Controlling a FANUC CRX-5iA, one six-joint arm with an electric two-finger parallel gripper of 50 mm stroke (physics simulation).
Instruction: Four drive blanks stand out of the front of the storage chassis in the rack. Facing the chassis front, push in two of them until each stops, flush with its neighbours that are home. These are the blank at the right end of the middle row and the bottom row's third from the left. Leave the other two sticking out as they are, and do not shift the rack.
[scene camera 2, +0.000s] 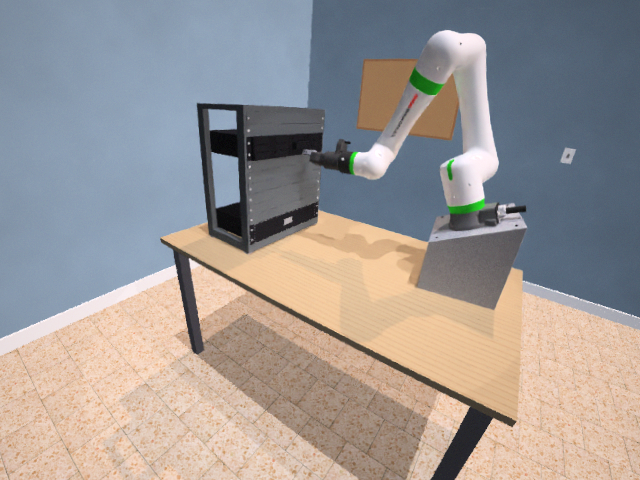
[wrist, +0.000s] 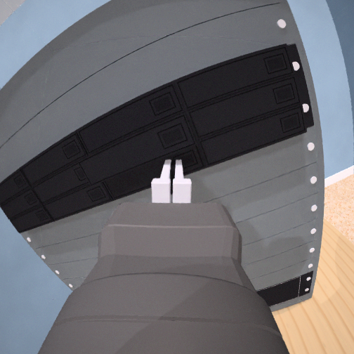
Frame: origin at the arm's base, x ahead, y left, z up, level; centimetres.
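Where they show: gripper, fingertip midpoint: (scene camera 2: 303, 151); arm's base, link origin: (scene camera 2: 469, 223).
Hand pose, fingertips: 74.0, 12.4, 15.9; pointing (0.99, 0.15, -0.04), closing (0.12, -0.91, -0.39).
Observation:
Each offset is from my fingertips to the top centre of the thing, as dx, dy, dz. "pt": to the spot under its first point. Level surfaces: height alone.
The storage chassis {pt -1.5, +22.2, +3.1} (scene camera 2: 268, 148) is a black band of drive blanks in the upper part of the rack {+15.0, +8.9, +18.8} (scene camera 2: 281, 119) (wrist: 235, 30). My gripper (scene camera 2: 303, 151) (wrist: 173, 169) is shut and empty. In the wrist view its tips overlap the handle end of the bottom row's third blank from the left (wrist: 135, 180). That blank looks near flush; contact is hidden. The blank at the right end of the middle row (wrist: 240, 108) looks level with its neighbours. The middle row's third blank (wrist: 125, 151) stands out and partly covers the handle on its left. The other protruding blank cannot be told clearly.
The rack stands at the far end of the wooden table {dz -41.2} (scene camera 2: 320, 289) (wrist: 332, 260). A lower black unit (scene camera 2: 273, 224) (wrist: 285, 292) sits near its foot. The robot's grey pedestal (scene camera 2: 465, 263) stands at the table's other end. A cork board (scene camera 2: 385, 98) hangs on the wall behind the arm.

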